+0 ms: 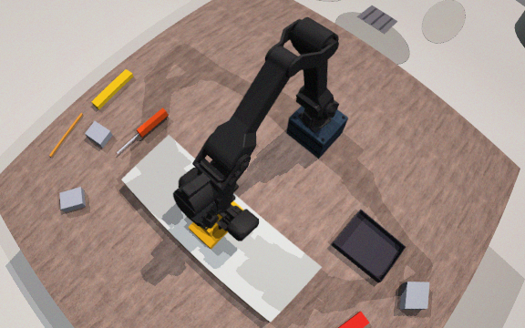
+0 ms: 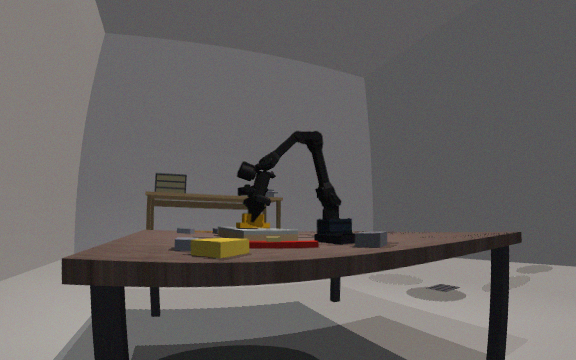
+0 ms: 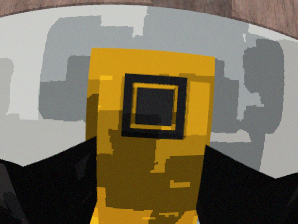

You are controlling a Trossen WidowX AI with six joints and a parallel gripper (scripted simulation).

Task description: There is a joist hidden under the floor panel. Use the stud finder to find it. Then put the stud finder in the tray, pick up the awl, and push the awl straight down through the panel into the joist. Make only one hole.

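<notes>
My gripper tip is 28 cm to the right of the dark tray, 26 cm past it and 5 cm above it. Round my gripper tip: square indicator (3 cm above, 2 cm ahead); yellow stud finder (2 cm above, 1 cm ahead); awl (15 cm behind, 14 cm to the right, 6 cm below).
</notes>
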